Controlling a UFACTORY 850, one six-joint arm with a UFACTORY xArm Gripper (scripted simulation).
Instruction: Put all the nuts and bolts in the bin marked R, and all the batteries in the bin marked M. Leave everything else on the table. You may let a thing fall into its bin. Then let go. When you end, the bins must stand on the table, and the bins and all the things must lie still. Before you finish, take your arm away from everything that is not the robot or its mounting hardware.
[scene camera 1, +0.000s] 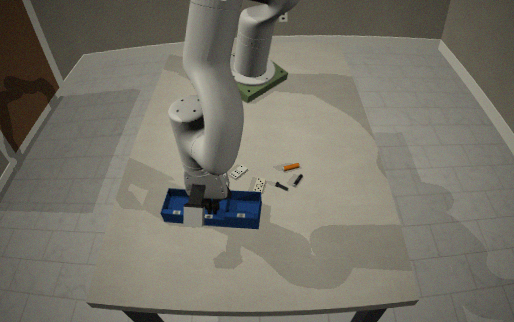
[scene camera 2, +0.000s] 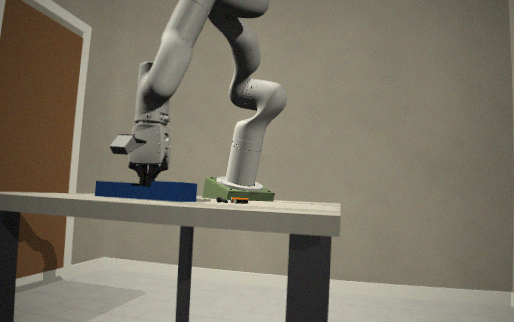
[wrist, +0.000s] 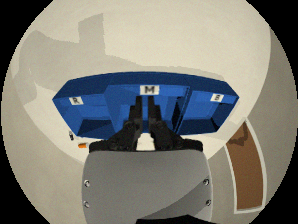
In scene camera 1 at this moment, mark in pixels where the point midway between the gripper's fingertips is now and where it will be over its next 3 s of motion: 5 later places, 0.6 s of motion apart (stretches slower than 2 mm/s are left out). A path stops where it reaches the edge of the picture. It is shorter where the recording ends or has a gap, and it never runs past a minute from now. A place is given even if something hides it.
My gripper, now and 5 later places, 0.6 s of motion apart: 213, 210; 212, 205; 209, 197; 229, 195; 243, 196; 245, 206
